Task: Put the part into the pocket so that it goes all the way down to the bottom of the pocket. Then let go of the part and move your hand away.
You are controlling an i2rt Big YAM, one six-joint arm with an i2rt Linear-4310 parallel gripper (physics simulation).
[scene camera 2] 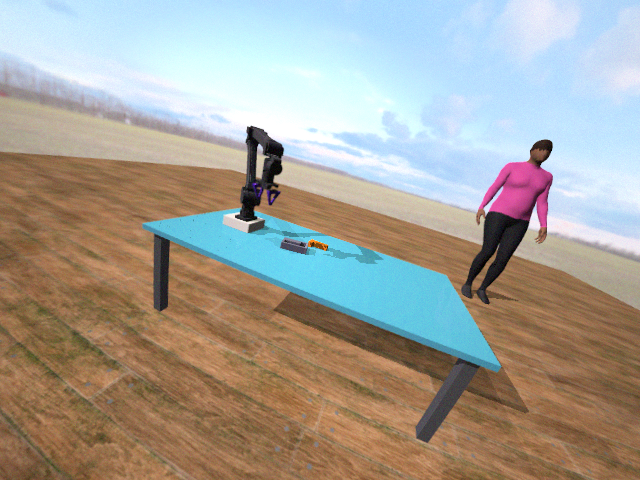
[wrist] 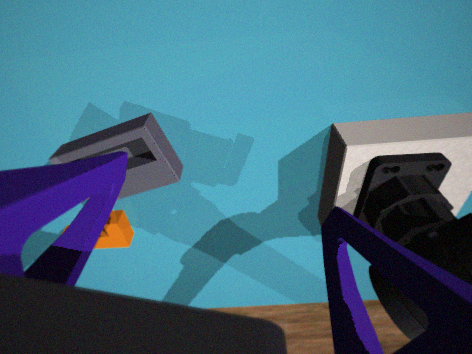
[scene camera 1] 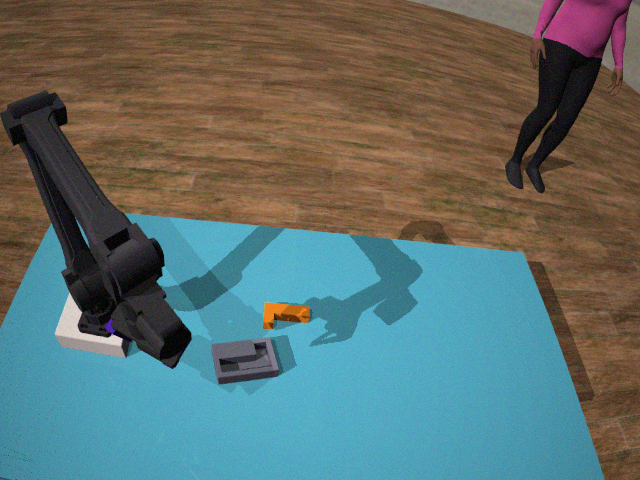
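Seen in the pictures: gripper, fingertip midpoint: (scene camera 2: 264, 202) (wrist: 233, 192) (scene camera 1: 153, 351); arm's base, link origin: (scene camera 2: 246, 218) (wrist: 392, 192) (scene camera 1: 100, 314).
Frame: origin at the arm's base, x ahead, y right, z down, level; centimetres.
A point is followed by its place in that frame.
Observation:
The part is an orange L-shaped piece (scene camera 1: 269, 310) {y -10.1, x 40.8, z 2.7 cm} (scene camera 2: 318, 245) {y -9.5, x 45.3, z 4.0 cm} (wrist: 120, 233) {y -8.9, x 39.9, z 2.7 cm} lying flat on the table, beside the grey block and apart from it. The grey block (scene camera 1: 235, 348) {y 2.2, x 33.6, z 2.1 cm} (scene camera 2: 293, 248) {y 8.5, x 37.2, z 4.0 cm} (wrist: 161, 172) {y 3.6, x 30.1, z 2.1 cm} has an L-shaped pocket, which is empty in the scene camera 1 view. My gripper (scene camera 2: 264, 200) {y 16.6, x 19.9, z -16.8 cm} (wrist: 233, 192) {y 16.6, x 19.9, z -16.8 cm} is open with nothing between its purple fingers. It hangs high above the table near the arm's base, between base and block in the wrist view. One finger hides part of the block and part of the orange piece there. In the scene camera 1 view the fingers are mostly hidden by the wrist.
The arm's white base block (scene camera 1: 87, 338) {y 7.2, x -1.4, z 0.0 cm} (scene camera 2: 240, 224) {y 7.6, x 1.9, z 2.0 cm} (wrist: 400, 127) {y 7.7, x -0.1, z 3.3 cm} stands on the blue table (scene camera 1: 413, 387) {y 7.6, x 76.4, z 5.7 cm} (scene camera 2: 361, 289) {y 21.2, x 77.3, z 5.7 cm}, left of the grey block in the scene camera 1 view. A person in a pink top (scene camera 1: 584, 25) (scene camera 2: 524, 188) is beyond the table. Arm shadows cross the table.

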